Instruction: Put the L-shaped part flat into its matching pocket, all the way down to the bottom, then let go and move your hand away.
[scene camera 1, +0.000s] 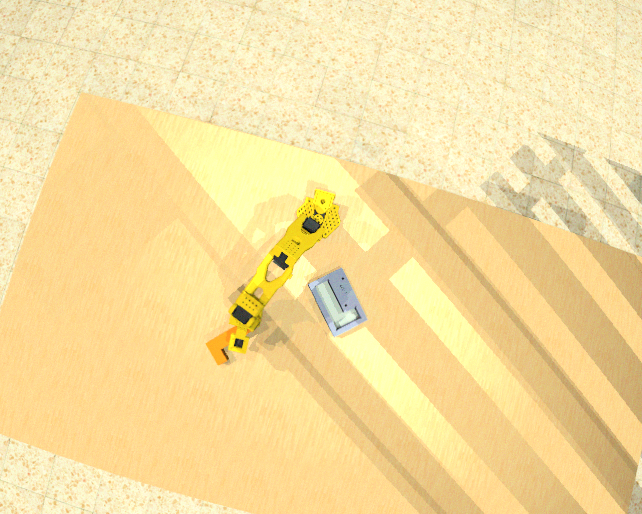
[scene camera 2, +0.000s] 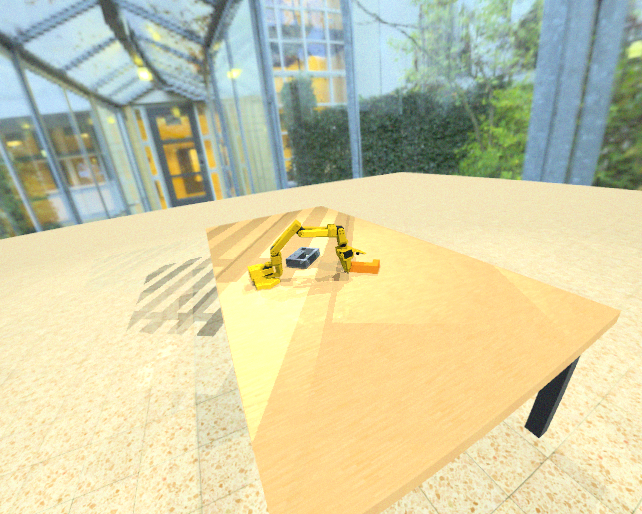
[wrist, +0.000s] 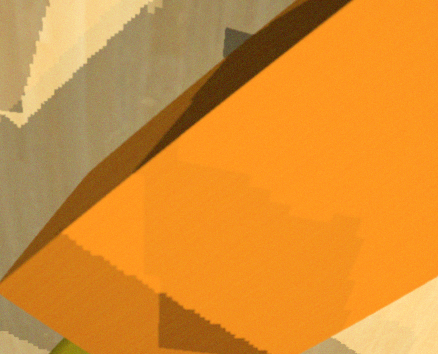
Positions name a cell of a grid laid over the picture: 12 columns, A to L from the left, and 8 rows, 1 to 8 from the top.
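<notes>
On the table rests an orange L-shaped part (wrist: H5).
</notes>
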